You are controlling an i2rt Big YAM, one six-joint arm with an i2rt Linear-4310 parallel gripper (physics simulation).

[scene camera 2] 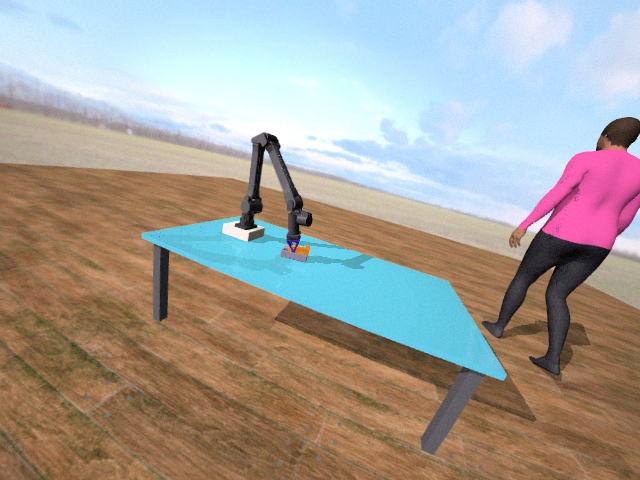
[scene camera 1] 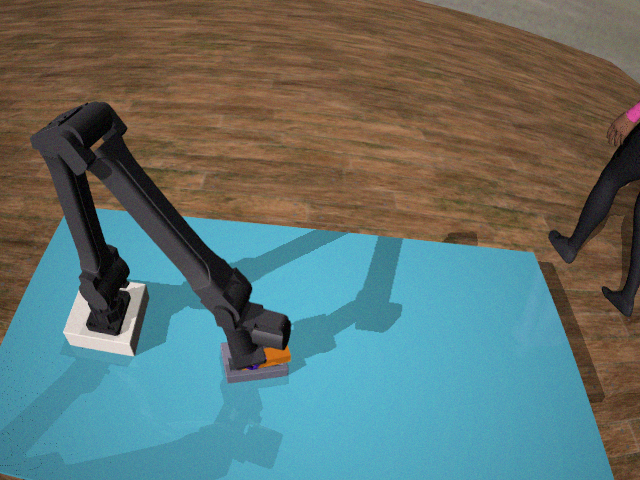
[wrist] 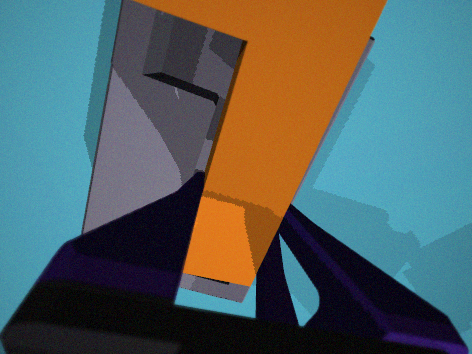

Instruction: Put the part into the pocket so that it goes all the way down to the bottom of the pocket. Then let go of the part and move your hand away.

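Where they show: gripper, between the fingertips: [scene camera 2: 293, 251] [scene camera 1: 252, 362] [wrist: 233, 192]; arm's base, origin of its link: [scene camera 2: 246, 226] [scene camera 1: 109, 312].
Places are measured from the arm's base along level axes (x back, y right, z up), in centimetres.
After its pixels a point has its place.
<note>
An orange, L-shaped part [scene camera 1: 278, 356] @[x -41.3, y 5.3, z 1.0 cm] [scene camera 2: 303, 250] @[x -40.9, y 5.8, z 0.1 cm] [wrist: 285, 100] @[x -40.1, y 4.5, z 0.9 cm] is held flat over the grey block with the pocket [scene camera 1: 258, 376] @[x -37.3, y 8.5, z -3.8 cm] [scene camera 2: 293, 256] @[x -37.2, y 8.5, z -4.0 cm] [wrist: 120, 160] @[x -34.1, y 1.2, z -2.1 cm]. My gripper [scene camera 1: 251, 367] @[x -35.7, y 6.0, z -2.0 cm] [scene camera 2: 293, 250] @[x -35.7, y 6.0, z -2.0 cm] [wrist: 233, 192] @[x -35.7, y 6.0, z -2.0 cm] is shut on the part's long arm, its purple fingers on either side. In the wrist view, part of the pocket shows left of the long arm, with a step and shaded walls. In scene camera 1 the part's top stands above the block's rim. The part hides much of the pocket, and its underside cannot be seen.
The arm's white base block [scene camera 1: 100, 341] @[x 0.3, y 7.7, z -1.0 cm] [scene camera 2: 241, 231] @[x -2.6, y 7.5, z -0.9 cm] stands on the blue table [scene camera 1: 439, 361] @[x -81.8, y 0.0, z -5.7 cm] [scene camera 2: 361, 299] @[x -77.2, y 23.5, z -5.7 cm], left of the grey block. A person in a pink top [scene camera 2: 594, 201] stands on the floor beyond the table's right end. Arm shadows fall across the table.
</note>
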